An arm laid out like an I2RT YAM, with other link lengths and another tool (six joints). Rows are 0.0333 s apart.
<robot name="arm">
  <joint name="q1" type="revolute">
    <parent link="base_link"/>
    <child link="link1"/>
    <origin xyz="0 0 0.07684" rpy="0 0 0"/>
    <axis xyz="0 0 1"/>
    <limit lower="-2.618" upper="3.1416"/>
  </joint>
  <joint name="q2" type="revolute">
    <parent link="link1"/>
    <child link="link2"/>
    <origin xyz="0.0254 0.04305 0.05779" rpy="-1.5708 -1.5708 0"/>
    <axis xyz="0 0 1"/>
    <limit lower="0" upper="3.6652"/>
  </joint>
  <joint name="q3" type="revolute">
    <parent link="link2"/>
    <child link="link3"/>
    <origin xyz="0 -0.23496 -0.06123" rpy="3.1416 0 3.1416"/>
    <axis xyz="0 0 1"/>
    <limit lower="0" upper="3.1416"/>
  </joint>
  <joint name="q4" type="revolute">
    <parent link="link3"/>
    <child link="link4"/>
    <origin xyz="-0.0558 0.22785 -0.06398" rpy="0 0 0"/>
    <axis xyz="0 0 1"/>
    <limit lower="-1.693" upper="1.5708"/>
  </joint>
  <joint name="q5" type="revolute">
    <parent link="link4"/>
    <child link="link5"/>
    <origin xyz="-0.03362 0.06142 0.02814" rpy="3.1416 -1.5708 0"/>
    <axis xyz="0 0 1"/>
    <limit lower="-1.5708" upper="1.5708"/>
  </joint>
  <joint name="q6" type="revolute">
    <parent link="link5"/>
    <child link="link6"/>
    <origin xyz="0 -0.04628 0.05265" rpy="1.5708 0 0"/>
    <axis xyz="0 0 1"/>
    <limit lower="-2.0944" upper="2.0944"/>
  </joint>
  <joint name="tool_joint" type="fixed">
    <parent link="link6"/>
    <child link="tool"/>
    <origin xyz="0.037 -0.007 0.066" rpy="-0.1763 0 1.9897"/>
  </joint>
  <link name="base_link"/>
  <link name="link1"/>
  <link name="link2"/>
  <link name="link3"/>
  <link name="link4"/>
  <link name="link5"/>
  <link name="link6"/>
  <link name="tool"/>
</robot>
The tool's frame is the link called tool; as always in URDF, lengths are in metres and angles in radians.
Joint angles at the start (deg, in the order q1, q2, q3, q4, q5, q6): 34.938, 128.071, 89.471, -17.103, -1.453, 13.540
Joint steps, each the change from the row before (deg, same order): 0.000, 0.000, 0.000, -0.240, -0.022, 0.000; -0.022, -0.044, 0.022, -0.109, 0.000, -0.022; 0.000, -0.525, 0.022, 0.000, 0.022, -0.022; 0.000, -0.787, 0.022, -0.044, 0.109, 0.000; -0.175, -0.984, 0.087, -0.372, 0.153, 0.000; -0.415, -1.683, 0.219, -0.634, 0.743, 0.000; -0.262, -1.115, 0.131, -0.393, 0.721, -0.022; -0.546, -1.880, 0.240, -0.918, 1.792, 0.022; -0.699, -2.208, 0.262, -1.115, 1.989, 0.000; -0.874, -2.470, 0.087, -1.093, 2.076, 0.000; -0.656, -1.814, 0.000, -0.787, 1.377, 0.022; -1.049, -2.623, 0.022, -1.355, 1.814, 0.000; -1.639, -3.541, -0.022, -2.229, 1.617, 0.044; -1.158, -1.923, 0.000, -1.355, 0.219, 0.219; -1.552, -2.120, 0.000, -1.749, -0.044, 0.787; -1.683, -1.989, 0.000, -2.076, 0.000, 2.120
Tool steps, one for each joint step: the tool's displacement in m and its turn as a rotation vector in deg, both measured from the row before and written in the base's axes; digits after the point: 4 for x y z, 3 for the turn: -0.0006, -0.0003, -0.0003, -0.123, 0.207, 0.012; 0.0000, -0.0002, 0.0003, -0.034, 0.028, -0.004; 0.0006, 0.0004, 0.0042, 0.288, -0.466, 0.006; 0.0008, 0.0003, 0.0061, 0.365, -0.678, -0.062; 0.0012, -0.0013, 0.0075, 0.297, -0.645, -0.264; 0.0029, -0.0039, 0.0135, 0.228, -1.382, -0.859; 0.0018, -0.0031, 0.0090, -0.003, -1.034, -0.686; 0.0030, -0.0075, 0.0152, -0.481, -1.769, -1.685; 0.0027, -0.0095, 0.0176, -0.534, -1.967, -1.978; 0.0020, -0.0117, 0.0186, -0.530, -2.070, -2.248; 0.0007, -0.0087, 0.0131, -0.310, -1.400, -1.606; -0.0001, -0.0135, 0.0184, -0.465, -1.778, -2.305; -0.0023, -0.0192, 0.0228, -0.330, -1.676, -2.815; -0.0018, -0.0113, 0.0113, 0.289, -0.537, -1.465; -0.0027, -0.0142, 0.0113, 0.763, -0.202, -2.051; -0.0043, -0.0154, 0.0088, 1.507, 0.349, -3.110
